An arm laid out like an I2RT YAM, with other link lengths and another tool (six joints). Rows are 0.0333 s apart.
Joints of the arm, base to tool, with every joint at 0 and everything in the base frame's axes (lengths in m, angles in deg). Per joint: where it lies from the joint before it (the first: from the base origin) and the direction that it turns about. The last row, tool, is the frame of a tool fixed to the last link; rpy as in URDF.
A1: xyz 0 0 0.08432 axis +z
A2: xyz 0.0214 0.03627 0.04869 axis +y
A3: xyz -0.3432 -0.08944 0 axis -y
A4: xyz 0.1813 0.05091 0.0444 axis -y
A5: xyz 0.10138 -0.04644 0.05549 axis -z
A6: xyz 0.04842 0 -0.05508 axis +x
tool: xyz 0.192 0.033 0.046 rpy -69.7 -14.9 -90
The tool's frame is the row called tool.
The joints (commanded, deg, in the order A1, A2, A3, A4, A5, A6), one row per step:
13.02 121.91 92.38 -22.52 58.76 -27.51
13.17 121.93 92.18 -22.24 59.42 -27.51
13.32 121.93 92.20 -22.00 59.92 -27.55
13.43 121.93 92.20 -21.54 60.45 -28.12
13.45 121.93 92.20 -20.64 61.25 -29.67
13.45 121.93 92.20 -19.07 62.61 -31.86
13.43 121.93 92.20 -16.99 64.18 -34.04
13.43 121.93 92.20 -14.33 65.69 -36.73
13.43 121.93 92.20 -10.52 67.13 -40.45
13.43 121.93 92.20 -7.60 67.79 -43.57
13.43 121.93 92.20 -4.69 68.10 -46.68
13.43 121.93 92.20 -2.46 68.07 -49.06
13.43 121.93 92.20 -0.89 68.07 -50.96
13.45 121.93 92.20 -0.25 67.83 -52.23
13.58 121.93 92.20 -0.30 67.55 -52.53
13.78 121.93 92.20 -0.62 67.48 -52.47
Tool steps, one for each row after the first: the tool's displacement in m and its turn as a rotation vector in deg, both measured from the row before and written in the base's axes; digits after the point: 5 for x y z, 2 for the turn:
-0.00046 -0.00055 0.00108 -0.49 -0.18 -0.26
0.00048 0.00017 0.00212 -0.34 -0.31 -0.14
0.00072 -0.00014 0.00233 -0.58 -0.10 0.00
0.00108 -0.00153 0.00360 -1.17 0.19 0.10
0.00187 -0.00301 0.00663 -1.74 -0.04 -0.10
0.00265 -0.00357 0.00883 -1.74 -0.55 -0.35
0.00361 -0.00283 0.01017 -1.77 -0.65 -0.25
0.00550 -0.00205 0.01301 -1.92 -0.87 -0.07
0.00431 -0.00041 0.00884 -1.30 -0.35 0.23
0.00457 0.00049 0.00821 -1.09 -0.29 0.43
0.00384 0.00110 0.00591 -0.70 -0.19 0.51
0.00242 0.00063 0.00410 -0.63 0.05 0.37
0.00134 0.00117 0.00083 -0.41 0.45 0.47
0.00066 0.00227 -0.00094 -0.04 0.33 0.43
-0.00011 0.00229 -0.00126 -0.01 0.27 0.25

